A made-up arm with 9 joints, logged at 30 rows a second.
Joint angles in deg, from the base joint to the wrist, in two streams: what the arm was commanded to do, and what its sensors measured. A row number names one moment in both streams.
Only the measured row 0 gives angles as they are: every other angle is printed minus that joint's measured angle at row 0.
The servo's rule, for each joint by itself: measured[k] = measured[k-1] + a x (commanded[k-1-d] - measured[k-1]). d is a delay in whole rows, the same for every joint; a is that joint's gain. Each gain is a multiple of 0.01, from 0.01 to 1. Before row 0 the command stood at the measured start. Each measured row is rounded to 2 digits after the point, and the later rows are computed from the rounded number. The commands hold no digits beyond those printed.
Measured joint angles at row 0: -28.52 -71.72 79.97 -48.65 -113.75 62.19 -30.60 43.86 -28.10
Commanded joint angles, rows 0 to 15: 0.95 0.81 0.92 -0.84 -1.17 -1.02 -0.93 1.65 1.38; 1.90 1.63 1.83 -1.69 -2.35 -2.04 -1.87 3.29 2.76; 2.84 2.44 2.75 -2.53 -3.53 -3.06 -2.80 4.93 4.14; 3.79 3.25 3.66 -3.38 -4.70 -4.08 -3.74 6.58 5.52; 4.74 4.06 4.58 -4.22 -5.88 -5.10 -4.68 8.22 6.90; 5.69 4.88 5.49 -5.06 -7.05 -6.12 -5.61 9.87 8.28; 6.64 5.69 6.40 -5.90 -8.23 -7.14 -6.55 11.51 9.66; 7.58 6.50 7.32 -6.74 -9.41 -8.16 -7.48 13.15 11.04; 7.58 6.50 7.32 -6.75 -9.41 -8.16 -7.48 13.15 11.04; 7.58 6.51 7.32 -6.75 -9.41 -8.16 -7.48 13.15 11.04; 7.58 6.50 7.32 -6.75 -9.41 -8.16 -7.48 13.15 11.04; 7.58 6.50 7.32 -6.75 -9.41 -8.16 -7.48 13.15 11.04; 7.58 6.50 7.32 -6.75 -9.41 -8.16 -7.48 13.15 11.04; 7.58 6.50 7.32 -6.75 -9.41 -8.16 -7.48 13.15 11.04; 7.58 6.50 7.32 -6.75 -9.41 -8.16 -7.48 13.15 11.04; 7.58 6.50 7.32 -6.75 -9.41 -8.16 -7.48 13.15 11.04
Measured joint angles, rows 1 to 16: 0.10 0.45 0.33 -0.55 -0.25 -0.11 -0.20 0.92 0.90; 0.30 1.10 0.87 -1.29 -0.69 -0.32 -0.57 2.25 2.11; 0.58 1.84 1.55 -2.10 -1.29 -0.62 -1.06 3.75 3.43; 0.93 2.62 2.31 -2.93 -2.01 -1.00 -1.65 5.33 4.79; 1.35 3.41 3.13 -3.77 -2.82 -1.45 -2.32 6.95 6.16; 1.83 4.22 3.98 -4.61 -3.71 -1.96 -3.04 8.59 7.54; 2.36 5.03 4.85 -5.45 -4.66 -2.53 -3.81 10.23 8.92; 2.93 5.84 5.74 -6.29 -5.66 -3.15 -4.62 11.87 10.30; 3.44 6.20 6.31 -6.59 -6.45 -3.70 -5.25 12.59 10.78; 3.90 6.37 6.67 -6.69 -7.07 -4.19 -5.74 12.90 10.95; 4.30 6.44 6.90 -6.73 -7.56 -4.63 -6.12 13.04 11.01; 4.66 6.47 7.05 -6.74 -7.95 -5.02 -6.42 13.10 11.03; 4.98 6.49 7.15 -6.75 -8.26 -5.37 -6.65 13.13 11.04; 5.27 6.50 7.21 -6.75 -8.50 -5.68 -6.83 13.14 11.04; 5.52 6.50 7.25 -6.75 -8.69 -5.95 -6.97 13.15 11.04; 5.75 6.50 7.28 -6.75 -8.84 -6.19 -7.08 13.15 11.04
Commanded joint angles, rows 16 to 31: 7.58 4.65 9.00 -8.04 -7.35 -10.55 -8.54 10.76 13.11; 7.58 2.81 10.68 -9.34 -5.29 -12.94 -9.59 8.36 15.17; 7.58 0.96 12.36 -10.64 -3.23 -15.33 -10.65 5.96 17.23; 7.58 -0.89 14.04 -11.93 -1.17 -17.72 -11.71 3.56 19.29; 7.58 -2.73 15.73 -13.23 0.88 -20.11 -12.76 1.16 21.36; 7.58 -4.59 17.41 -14.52 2.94 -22.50 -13.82 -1.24 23.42; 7.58 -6.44 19.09 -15.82 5.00 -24.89 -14.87 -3.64 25.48; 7.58 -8.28 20.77 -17.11 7.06 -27.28 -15.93 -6.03 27.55; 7.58 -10.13 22.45 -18.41 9.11 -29.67 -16.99 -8.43 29.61; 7.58 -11.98 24.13 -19.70 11.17 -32.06 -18.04 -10.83 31.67; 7.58 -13.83 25.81 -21.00 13.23 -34.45 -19.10 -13.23 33.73; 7.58 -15.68 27.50 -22.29 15.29 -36.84 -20.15 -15.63 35.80; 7.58 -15.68 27.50 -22.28 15.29 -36.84 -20.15 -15.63 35.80; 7.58 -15.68 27.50 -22.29 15.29 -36.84 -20.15 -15.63 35.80; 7.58 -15.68 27.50 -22.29 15.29 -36.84 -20.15 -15.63 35.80; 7.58 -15.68 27.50 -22.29 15.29 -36.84 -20.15 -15.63 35.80
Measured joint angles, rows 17 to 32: 5.95 5.48 7.90 -7.59 -8.53 -6.67 -7.40 11.81 12.39; 6.13 4.01 8.90 -8.73 -7.85 -7.36 -7.88 9.88 14.20; 6.29 2.33 10.15 -9.97 -6.88 -8.24 -8.49 7.68 16.17; 6.43 0.56 11.55 -11.24 -5.68 -9.28 -9.20 5.37 18.20; 6.56 -1.25 13.05 -12.53 -4.30 -10.47 -9.98 3.01 20.25; 6.67 -3.09 14.62 -13.82 -2.78 -11.79 -10.82 0.63 22.31; 6.77 -4.93 16.23 -15.12 -1.15 -13.23 -11.71 -1.76 24.37; 6.86 -6.77 17.86 -16.41 0.57 -14.78 -12.64 -4.15 26.44; 6.94 -8.62 19.51 -17.71 2.36 -16.42 -13.60 -6.55 28.50; 7.01 -10.47 21.17 -19.00 4.21 -18.14 -14.58 -8.95 30.56; 7.07 -12.32 22.84 -20.30 6.10 -19.93 -15.57 -11.35 32.62; 7.13 -14.17 24.52 -21.59 8.03 -21.79 -16.58 -13.75 34.69; 7.18 -15.00 25.59 -22.04 9.55 -23.45 -17.37 -14.80 35.41; 7.22 -15.37 26.28 -22.20 10.76 -24.92 -17.98 -15.26 35.66; 7.26 -15.54 26.72 -22.26 11.71 -26.23 -18.46 -15.47 35.75; 7.30 -15.62 27.00 -22.28 12.46 -27.40 -18.83 -15.56 35.78
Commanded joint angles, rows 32 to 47: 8.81 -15.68 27.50 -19.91 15.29 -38.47 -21.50 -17.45 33.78; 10.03 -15.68 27.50 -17.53 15.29 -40.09 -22.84 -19.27 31.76; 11.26 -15.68 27.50 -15.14 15.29 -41.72 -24.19 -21.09 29.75; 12.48 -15.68 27.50 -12.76 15.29 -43.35 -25.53 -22.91 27.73; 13.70 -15.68 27.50 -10.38 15.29 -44.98 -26.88 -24.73 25.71; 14.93 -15.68 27.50 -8.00 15.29 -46.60 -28.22 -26.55 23.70; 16.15 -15.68 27.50 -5.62 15.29 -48.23 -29.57 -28.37 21.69; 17.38 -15.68 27.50 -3.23 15.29 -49.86 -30.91 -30.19 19.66; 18.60 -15.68 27.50 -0.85 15.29 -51.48 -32.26 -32.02 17.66; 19.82 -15.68 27.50 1.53 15.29 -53.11 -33.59 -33.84 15.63; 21.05 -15.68 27.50 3.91 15.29 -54.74 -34.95 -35.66 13.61; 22.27 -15.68 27.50 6.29 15.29 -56.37 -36.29 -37.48 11.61; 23.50 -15.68 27.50 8.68 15.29 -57.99 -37.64 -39.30 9.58; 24.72 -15.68 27.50 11.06 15.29 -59.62 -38.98 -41.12 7.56; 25.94 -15.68 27.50 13.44 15.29 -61.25 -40.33 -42.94 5.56; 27.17 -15.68 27.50 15.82 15.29 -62.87 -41.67 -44.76 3.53
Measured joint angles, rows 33 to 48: 7.47 -15.65 27.18 -20.74 13.05 -28.62 -19.42 -16.62 34.48; 7.75 -15.67 27.30 -18.65 13.52 -29.88 -20.17 -18.10 32.71; 8.14 -15.68 27.37 -16.37 13.89 -31.18 -21.05 -19.77 30.79; 8.62 -15.68 27.42 -14.02 14.18 -32.52 -22.04 -21.53 28.80; 9.18 -15.68 27.45 -11.65 14.41 -33.89 -23.10 -23.32 26.79; 9.81 -15.68 27.47 -9.28 14.59 -35.29 -24.23 -25.13 24.78; 10.51 -15.68 27.48 -6.90 14.74 -36.71 -25.40 -26.94 22.77; 11.27 -15.68 27.49 -4.51 14.86 -38.16 -26.61 -28.76 20.75; 12.08 -15.68 27.49 -2.13 14.95 -39.63 -27.85 -30.59 18.74; 12.93 -15.68 27.49 0.25 15.02 -41.11 -29.11 -32.41 16.72; 13.82 -15.68 27.49 2.63 15.08 -42.61 -30.39 -34.23 14.70; 14.75 -15.68 27.49 5.01 15.12 -44.12 -31.69 -36.05 12.69; 15.71 -15.68 27.49 7.40 15.16 -45.65 -33.00 -37.87 10.67; 16.70 -15.68 27.49 9.78 15.19 -47.19 -34.32 -39.69 8.65; 17.72 -15.68 27.49 12.16 15.21 -48.74 -35.64 -41.51 6.64; 18.76 -15.68 27.49 14.54 15.23 -50.29 -36.97 -43.33 4.62
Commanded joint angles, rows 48 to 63: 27.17 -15.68 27.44 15.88 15.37 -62.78 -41.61 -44.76 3.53; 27.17 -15.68 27.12 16.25 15.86 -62.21 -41.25 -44.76 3.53; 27.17 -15.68 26.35 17.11 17.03 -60.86 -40.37 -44.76 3.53; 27.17 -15.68 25.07 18.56 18.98 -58.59 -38.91 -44.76 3.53; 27.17 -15.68 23.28 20.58 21.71 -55.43 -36.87 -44.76 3.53; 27.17 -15.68 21.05 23.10 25.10 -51.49 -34.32 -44.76 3.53; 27.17 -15.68 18.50 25.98 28.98 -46.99 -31.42 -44.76 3.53; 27.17 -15.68 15.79 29.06 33.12 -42.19 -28.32 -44.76 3.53; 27.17 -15.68 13.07 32.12 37.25 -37.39 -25.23 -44.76 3.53; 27.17 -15.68 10.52 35.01 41.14 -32.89 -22.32 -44.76 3.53; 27.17 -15.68 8.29 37.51 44.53 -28.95 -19.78 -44.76 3.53; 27.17 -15.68 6.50 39.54 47.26 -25.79 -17.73 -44.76 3.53; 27.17 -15.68 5.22 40.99 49.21 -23.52 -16.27 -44.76 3.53; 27.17 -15.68 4.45 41.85 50.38 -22.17 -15.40 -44.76 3.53; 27.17 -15.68 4.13 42.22 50.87 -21.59 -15.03 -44.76 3.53; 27.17 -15.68 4.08 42.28 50.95 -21.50 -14.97 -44.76 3.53
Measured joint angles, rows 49 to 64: 19.69 -15.68 27.47 15.41 15.26 -51.66 -37.99 -44.13 3.91; 20.51 -15.68 27.34 15.96 15.39 -52.82 -38.71 -44.48 3.66; 21.24 -15.68 26.98 16.71 15.73 -53.70 -39.08 -44.64 3.58; 21.89 -15.68 26.29 17.91 16.41 -54.24 -39.04 -44.71 3.55; 22.47 -15.68 25.21 19.65 17.52 -54.37 -38.56 -44.74 3.54; 22.99 -15.68 23.71 21.89 19.11 -54.05 -37.63 -44.75 3.53; 23.45 -15.68 21.83 24.55 21.18 -53.27 -36.26 -44.76 3.53; 23.86 -15.68 19.66 27.48 23.69 -52.05 -34.51 -44.76 3.53; 24.22 -15.68 17.29 30.50 26.54 -50.44 -32.47 -44.76 3.53; 24.54 -15.68 14.85 33.43 29.61 -48.51 -30.24 -44.76 3.53; 24.83 -15.68 12.49 36.08 32.74 -46.36 -27.94 -44.76 3.53; 25.09 -15.68 10.33 38.33 35.79 -44.10 -25.69 -44.76 3.53; 25.32 -15.68 8.49 40.06 38.61 -41.84 -23.62 -44.76 3.53; 25.52 -15.68 7.04 41.22 41.08 -39.68 -21.81 -44.76 3.53; 25.70 -15.68 5.99 41.87 43.14 -37.69 -20.32 -44.76 3.53; 25.86 -15.68 5.30 42.14 44.78 -35.91 -19.14 -44.76 3.53
